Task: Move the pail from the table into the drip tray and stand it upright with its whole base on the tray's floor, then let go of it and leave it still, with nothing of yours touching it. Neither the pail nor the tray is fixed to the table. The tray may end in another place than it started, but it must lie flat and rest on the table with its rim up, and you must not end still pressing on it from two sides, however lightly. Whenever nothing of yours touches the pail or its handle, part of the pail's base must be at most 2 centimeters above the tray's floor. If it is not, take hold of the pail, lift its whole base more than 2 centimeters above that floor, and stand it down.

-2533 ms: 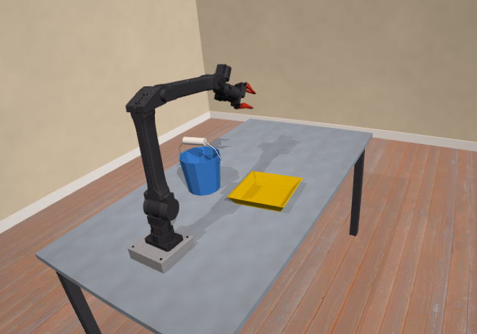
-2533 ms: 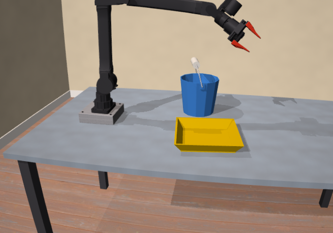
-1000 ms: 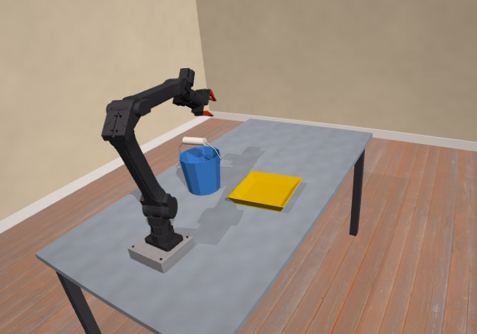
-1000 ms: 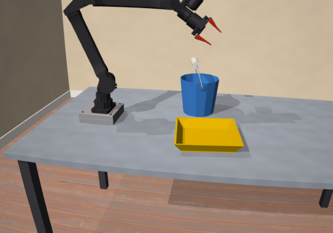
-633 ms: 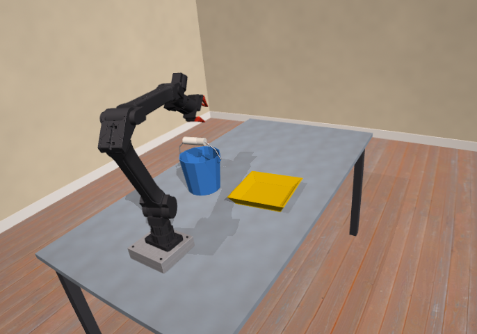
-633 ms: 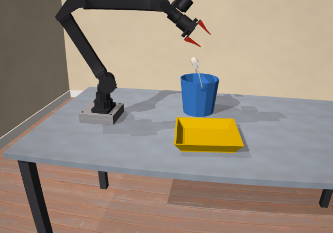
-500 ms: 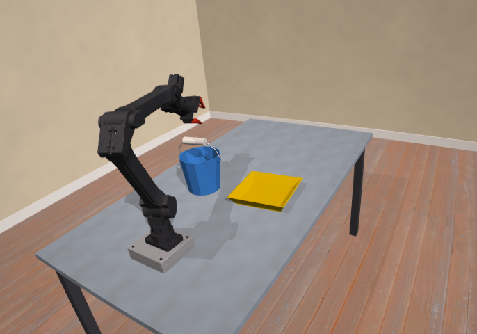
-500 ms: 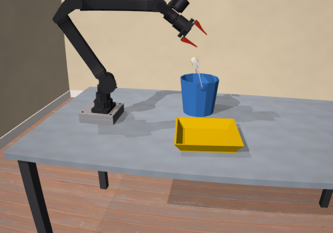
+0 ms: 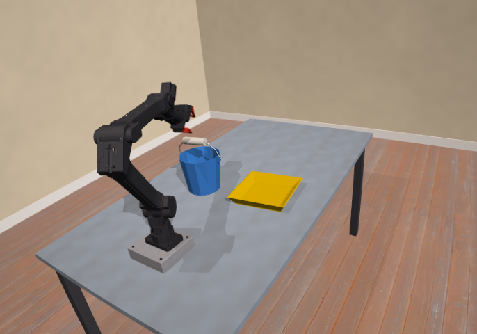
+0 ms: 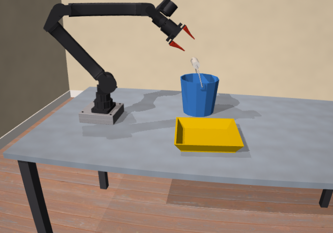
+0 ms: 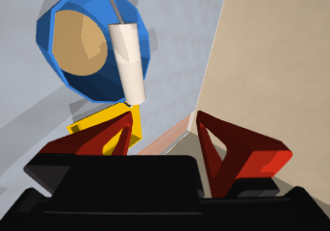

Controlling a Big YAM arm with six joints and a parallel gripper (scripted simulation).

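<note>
My gripper is now 130 mm above the pail handle, 40 mm short of it and 30 mm to the right of it. The rest, counted from my hand: yellow drip tray: 330 mm below, 280 mm to the right, 110 mm ahead; then blue pail: 190 mm below, 50 mm ahead, 30 mm to the left.
</note>
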